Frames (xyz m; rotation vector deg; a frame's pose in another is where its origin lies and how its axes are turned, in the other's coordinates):
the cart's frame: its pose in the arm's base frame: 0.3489 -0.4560 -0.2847 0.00 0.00 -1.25
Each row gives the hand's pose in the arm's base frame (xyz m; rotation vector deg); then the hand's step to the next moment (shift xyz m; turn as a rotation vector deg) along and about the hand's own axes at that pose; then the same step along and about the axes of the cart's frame.
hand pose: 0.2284 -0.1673 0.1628 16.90 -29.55 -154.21
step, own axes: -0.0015 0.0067 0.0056 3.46 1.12 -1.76
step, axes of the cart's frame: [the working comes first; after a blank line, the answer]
step, axes of the arm's base frame: 0.0020 -0.0034 0.0079 -2.28 -2.91 -1.62

0.0021 -0.0034 0.0079 -2.22 -2.96 -1.62
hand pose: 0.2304 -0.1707 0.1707 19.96 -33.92 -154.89
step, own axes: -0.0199 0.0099 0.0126 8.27 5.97 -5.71
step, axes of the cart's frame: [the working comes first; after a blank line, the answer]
step, axes of the arm's base frame: 0.0170 0.0037 0.0187 -4.06 -10.30 -3.74

0.0169 0.0041 0.0187 -3.84 -10.39 -3.74
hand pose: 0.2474 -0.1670 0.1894 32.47 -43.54 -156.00
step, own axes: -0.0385 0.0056 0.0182 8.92 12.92 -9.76
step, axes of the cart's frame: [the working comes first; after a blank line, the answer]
step, axes of the arm's base frame: 0.0272 0.0166 0.0288 -1.92 -18.08 -3.37

0.0268 0.0172 0.0288 -1.53 -18.11 -3.37
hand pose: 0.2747 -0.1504 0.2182 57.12 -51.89 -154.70
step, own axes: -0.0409 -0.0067 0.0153 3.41 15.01 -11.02
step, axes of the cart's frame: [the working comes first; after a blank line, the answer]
step, axes of the arm's base frame: 0.0227 0.0256 0.0279 2.96 -18.70 0.12

0.0221 0.0261 0.0279 3.37 -18.63 0.12
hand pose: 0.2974 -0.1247 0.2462 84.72 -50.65 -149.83
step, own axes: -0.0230 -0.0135 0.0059 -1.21 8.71 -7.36
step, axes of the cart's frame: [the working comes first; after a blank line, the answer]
step, axes of the arm's base frame: 0.0116 0.0204 0.0140 4.25 -10.42 2.19

0.0111 0.0207 0.0140 4.47 -10.33 2.19
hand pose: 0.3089 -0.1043 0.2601 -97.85 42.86 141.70
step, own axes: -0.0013 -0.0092 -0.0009 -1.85 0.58 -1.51
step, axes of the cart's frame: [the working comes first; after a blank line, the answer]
step, axes of the arm's base frame: 0.0041 0.0080 -0.0024 1.86 -0.70 1.44

0.0039 0.0081 -0.0024 1.88 -0.66 1.44
